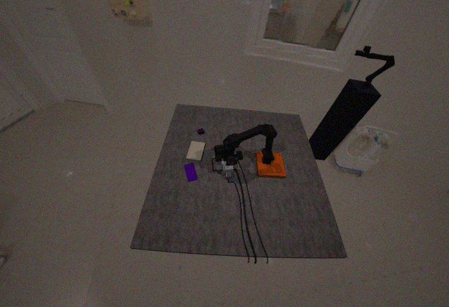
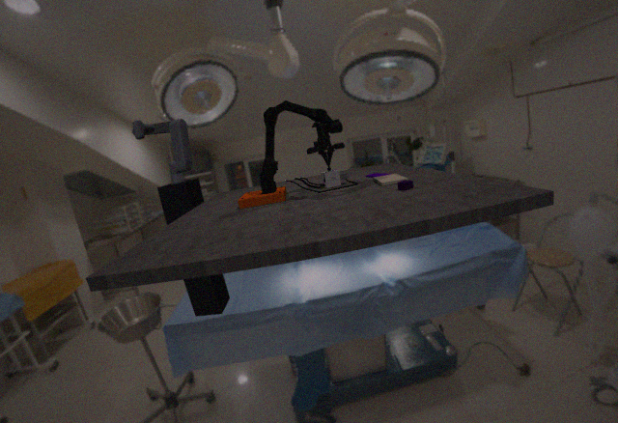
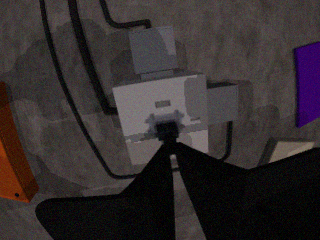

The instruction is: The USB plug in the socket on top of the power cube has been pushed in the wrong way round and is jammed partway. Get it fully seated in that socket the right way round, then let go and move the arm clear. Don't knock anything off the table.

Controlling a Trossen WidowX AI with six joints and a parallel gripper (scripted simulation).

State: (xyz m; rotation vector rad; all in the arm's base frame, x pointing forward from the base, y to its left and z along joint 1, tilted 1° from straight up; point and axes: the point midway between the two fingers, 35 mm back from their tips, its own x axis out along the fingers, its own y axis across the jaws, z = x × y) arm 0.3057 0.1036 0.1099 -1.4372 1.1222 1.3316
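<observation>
The black USB plug is 2 cm below my gripper tip. From my gripper tip the other things lie so: cream card: 26 cm ahead, 13 cm to the right, 10 cm below; then small purple cube: 26 cm ahead, 35 cm to the right, 9 cm below; then purple flat card: 26 cm ahead, 6 cm to the left, 10 cm below.
</observation>
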